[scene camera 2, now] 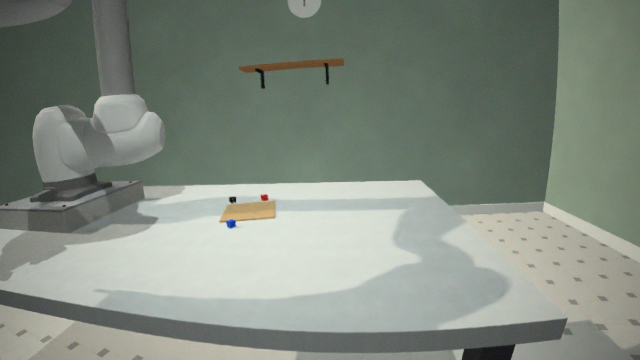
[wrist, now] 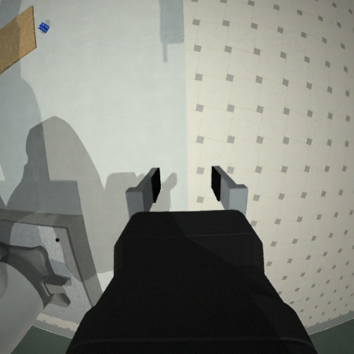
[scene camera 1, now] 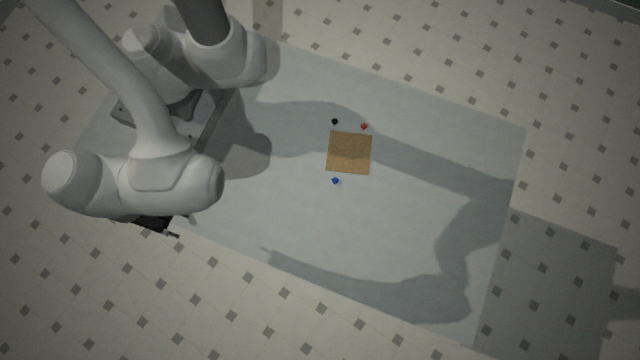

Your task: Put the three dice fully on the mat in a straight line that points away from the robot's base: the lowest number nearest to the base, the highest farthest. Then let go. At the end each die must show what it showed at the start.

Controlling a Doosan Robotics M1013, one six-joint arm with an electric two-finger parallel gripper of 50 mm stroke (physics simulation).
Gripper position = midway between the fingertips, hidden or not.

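Observation:
Tan mat (scene camera 1: 348,152), (scene camera 2: 255,210). My gripper (wrist: 185,177).

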